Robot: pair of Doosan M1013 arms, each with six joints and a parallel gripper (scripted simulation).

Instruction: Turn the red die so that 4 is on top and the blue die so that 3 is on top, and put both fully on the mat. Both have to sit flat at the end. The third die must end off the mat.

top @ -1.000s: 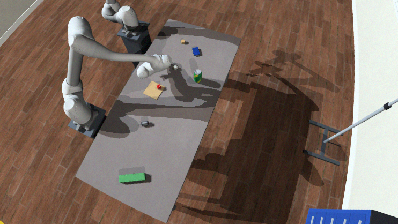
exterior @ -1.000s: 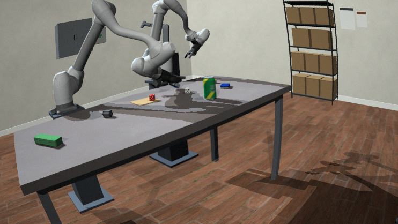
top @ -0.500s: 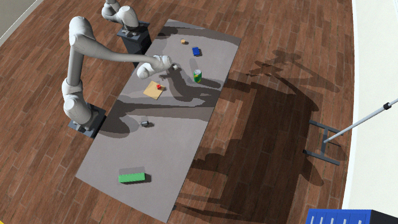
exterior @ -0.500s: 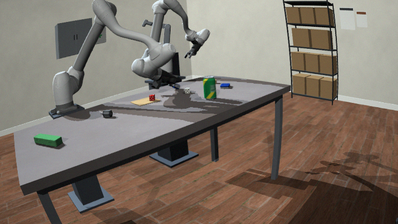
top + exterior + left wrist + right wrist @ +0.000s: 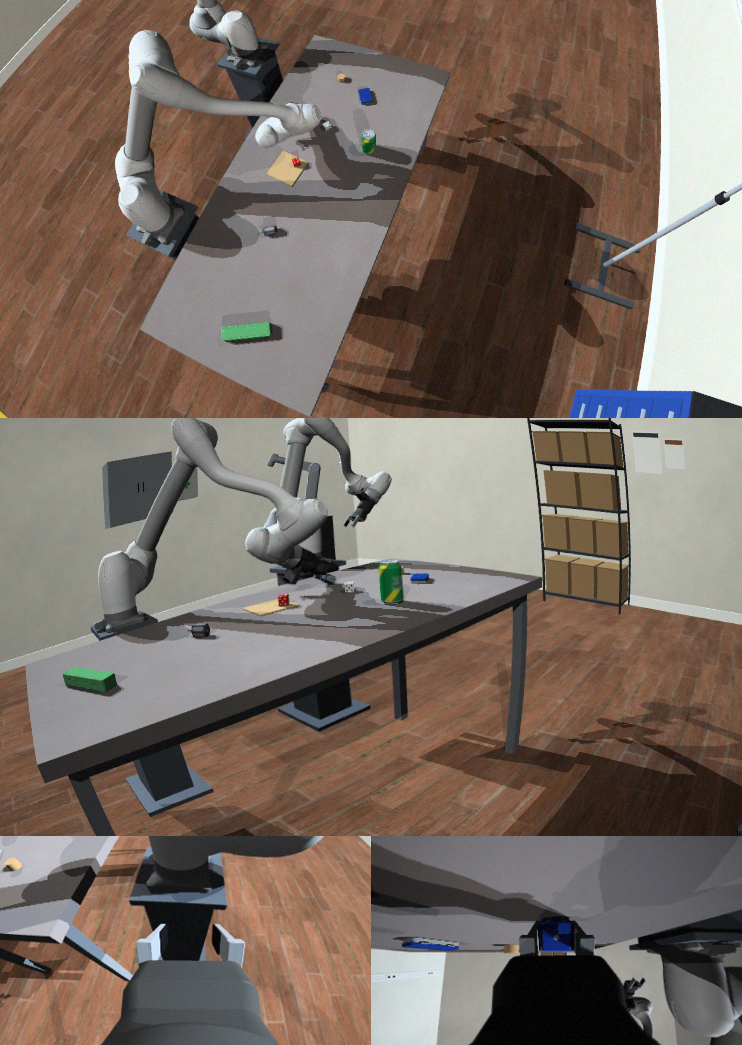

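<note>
The blue die is right at my right hand. Also, from my right hand: white die (16 cm ahead, 7 cm to the right, 1 cm below); then wooden cylinder (13 cm ahead, 25 cm to the left, 1 cm below); then red die (8 cm ahead, 29 cm to the right).
</note>
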